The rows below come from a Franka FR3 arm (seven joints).
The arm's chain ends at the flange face. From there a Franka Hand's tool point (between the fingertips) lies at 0.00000 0.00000 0.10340 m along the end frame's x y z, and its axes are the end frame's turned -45 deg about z.
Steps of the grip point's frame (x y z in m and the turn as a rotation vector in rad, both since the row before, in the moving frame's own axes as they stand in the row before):
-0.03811 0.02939 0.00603 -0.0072 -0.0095 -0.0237
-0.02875 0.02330 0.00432 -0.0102 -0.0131 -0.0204
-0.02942 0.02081 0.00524 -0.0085 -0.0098 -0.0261
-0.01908 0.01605 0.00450 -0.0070 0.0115 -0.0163
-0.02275 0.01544 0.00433 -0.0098 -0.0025 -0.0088
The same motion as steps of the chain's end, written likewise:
-0.00601 0.04651 0.00604 -0.0118 -0.0016 -0.0237
-0.00366 0.03510 0.00433 -0.0165 -0.0021 -0.0204
-0.00601 0.03418 0.00525 -0.0129 -0.0009 -0.0261
-0.00349 0.02518 0.00451 0.0032 0.0131 -0.0163
-0.00571 0.02611 0.00434 -0.0087 0.0052 -0.0088

